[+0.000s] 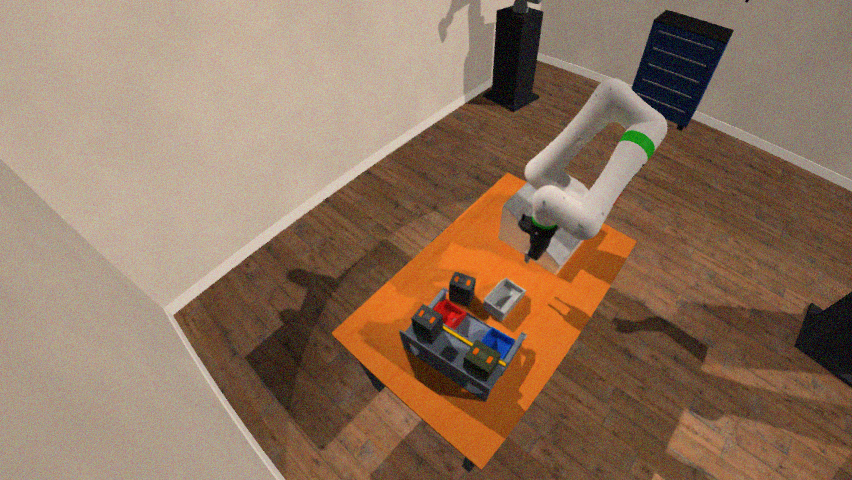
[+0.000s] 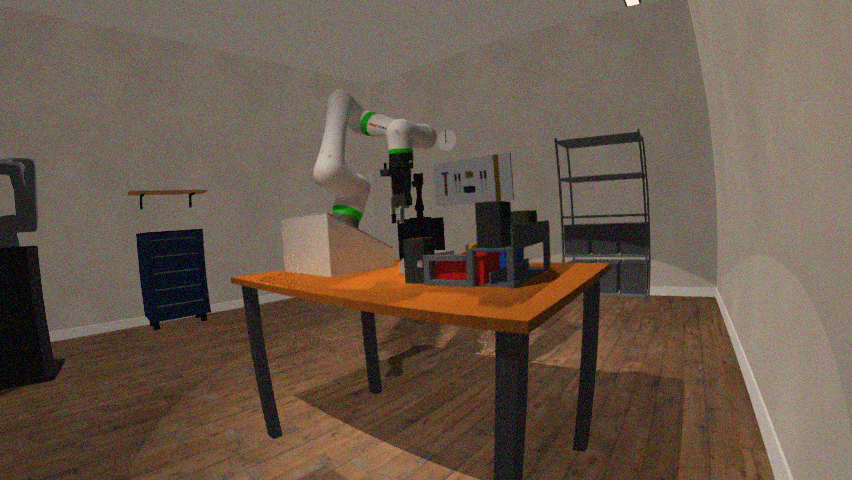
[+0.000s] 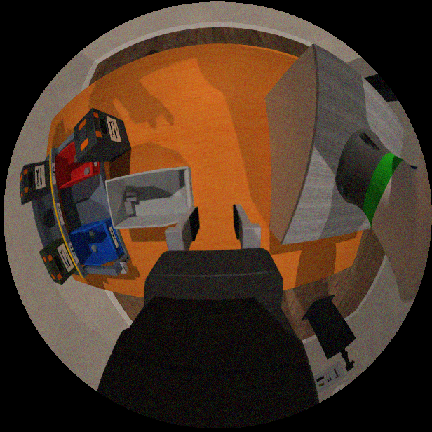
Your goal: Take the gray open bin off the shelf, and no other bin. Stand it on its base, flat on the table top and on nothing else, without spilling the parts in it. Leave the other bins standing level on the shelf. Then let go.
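Pixels of known places: gripper, fingertip midpoint: (image 1: 529,258) (image 2: 397,223); arm's base, link origin: (image 2: 341,231).
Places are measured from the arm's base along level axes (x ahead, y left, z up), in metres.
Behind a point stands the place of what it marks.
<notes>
The gray open bin (image 1: 504,298) {x 0.371, y 0.099, z -0.156 m} (image 3: 150,199) stands upright on its base on the orange table top (image 1: 453,256) {x 0.377, y -0.213, z -0.159 m} (image 3: 215,100), in front of the shelf and apart from it. Small gray parts (image 3: 131,200) lie inside it at one end. My gripper (image 1: 527,258) {x 0.250, y 0.097, z 0.019 m} (image 2: 397,219) {x 0.250, y 0.097, z 0.019 m} (image 3: 215,215) is open and empty, above the table and clear of the bin, between it and the robot's pedestal. The red bin (image 1: 450,313) {x 0.590, y -0.003, z -0.150 m} (image 3: 75,167) and the blue bin (image 1: 498,342) {x 0.538, y 0.220, z -0.150 m} (image 3: 97,243) stand level on the gray shelf (image 1: 444,363) {x 0.782, y 0.175, z -0.026 m} (image 2: 471,268) {x 0.712, y -0.046, z -0.109 m}.
A black case (image 1: 462,288) {x 0.522, y -0.007, z -0.031 m} (image 2: 417,260) {x 0.527, y -0.067, z -0.091 m} (image 3: 102,136) stands on the table beside the shelf and near the gray bin. A dark case (image 1: 427,322) {x 0.747, y 0.051, z 0.063 m} and a green case (image 1: 481,358) {x 0.695, y 0.263, z 0.039 m} stand on top of the shelf. The robot's pedestal (image 2: 307,244) {x 0.000, y -0.161, z -0.040 m} (image 3: 292,145) stands at the other end of the table.
</notes>
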